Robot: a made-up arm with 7 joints.
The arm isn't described. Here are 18 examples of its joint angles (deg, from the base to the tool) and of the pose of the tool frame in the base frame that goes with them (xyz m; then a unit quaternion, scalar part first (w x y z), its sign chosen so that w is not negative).
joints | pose
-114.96 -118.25 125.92 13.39 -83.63 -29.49 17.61 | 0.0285 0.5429 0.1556 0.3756 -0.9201 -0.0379 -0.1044
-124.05 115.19 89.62 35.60 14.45 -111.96 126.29 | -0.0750 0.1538 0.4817 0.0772 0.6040 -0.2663 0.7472
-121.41 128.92 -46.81 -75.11 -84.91 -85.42 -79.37 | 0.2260 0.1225 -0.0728 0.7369 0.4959 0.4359 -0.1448
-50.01 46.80 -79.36 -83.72 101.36 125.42 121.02 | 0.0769 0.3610 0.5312 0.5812 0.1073 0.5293 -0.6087
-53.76 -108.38 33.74 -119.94 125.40 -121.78 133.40 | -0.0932 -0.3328 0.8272 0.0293 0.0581 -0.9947 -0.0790
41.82 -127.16 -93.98 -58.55 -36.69 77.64 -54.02 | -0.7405 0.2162 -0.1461 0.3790 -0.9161 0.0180 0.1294
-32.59 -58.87 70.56 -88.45 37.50 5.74 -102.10 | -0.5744 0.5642 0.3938 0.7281 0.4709 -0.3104 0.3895
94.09 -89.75 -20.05 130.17 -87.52 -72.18 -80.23 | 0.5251 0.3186 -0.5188 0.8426 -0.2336 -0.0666 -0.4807
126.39 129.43 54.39 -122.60 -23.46 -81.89 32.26 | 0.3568 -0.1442 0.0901 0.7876 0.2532 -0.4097 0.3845
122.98 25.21 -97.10 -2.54 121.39 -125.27 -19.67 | 0.6307 -0.0245 0.0331 0.8569 0.1663 -0.4694 0.1329
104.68 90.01 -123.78 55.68 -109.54 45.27 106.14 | -0.6875 0.2172 0.7458 0.4010 0.6676 0.5640 -0.2747
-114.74 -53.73 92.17 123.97 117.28 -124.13 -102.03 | 0.0953 -0.1737 0.4120 0.2064 0.9370 -0.2643 0.0983
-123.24 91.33 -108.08 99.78 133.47 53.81 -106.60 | -0.6263 -0.1730 -0.2802 0.7661 -0.5164 0.2474 0.2920
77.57 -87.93 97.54 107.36 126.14 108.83 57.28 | 0.5640 -0.0129 0.4065 0.0750 -0.0554 -0.8250 0.5574
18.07 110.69 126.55 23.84 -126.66 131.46 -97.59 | -0.2223 0.3574 -0.1286 0.2491 0.8841 -0.2110 0.3344
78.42 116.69 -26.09 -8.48 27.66 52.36 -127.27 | 0.2398 0.7531 0.9367 0.3270 0.6623 -0.5994 -0.3086
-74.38 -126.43 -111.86 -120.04 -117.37 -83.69 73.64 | 0.2218 -0.3431 0.2125 0.2578 -0.4195 0.7593 0.4255
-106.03 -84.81 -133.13 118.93 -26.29 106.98 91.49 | 0.1492 -0.0528 -0.0012 0.1492 -0.3452 -0.3804 -0.8449
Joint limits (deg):
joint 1: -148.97..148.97
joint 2: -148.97..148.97
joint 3: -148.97..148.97
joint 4: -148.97..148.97
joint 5: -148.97..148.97
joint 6: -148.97..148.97
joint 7: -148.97..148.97
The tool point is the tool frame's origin. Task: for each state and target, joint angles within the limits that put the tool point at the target. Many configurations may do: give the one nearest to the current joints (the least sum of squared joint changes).
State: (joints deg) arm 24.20 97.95 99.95 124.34 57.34 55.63 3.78
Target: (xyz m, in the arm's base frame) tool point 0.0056 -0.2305 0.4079
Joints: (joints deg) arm 23.54 65.84 87.77 148.97 47.81 37.26 -6.13
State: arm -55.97 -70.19 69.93 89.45 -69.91 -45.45 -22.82
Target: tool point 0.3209 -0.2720 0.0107
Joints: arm -58.81 -73.52 70.26 91.16 -70.50 -41.35 -22.71
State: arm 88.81 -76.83 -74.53 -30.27 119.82 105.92 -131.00
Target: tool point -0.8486 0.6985 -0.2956
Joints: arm 75.49 -106.67 -76.87 -27.46 108.64 79.46 -148.50
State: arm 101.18 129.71 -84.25 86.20 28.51 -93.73 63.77
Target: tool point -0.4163 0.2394 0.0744
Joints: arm 88.91 107.30 -95.82 54.72 37.03 -81.07 51.47
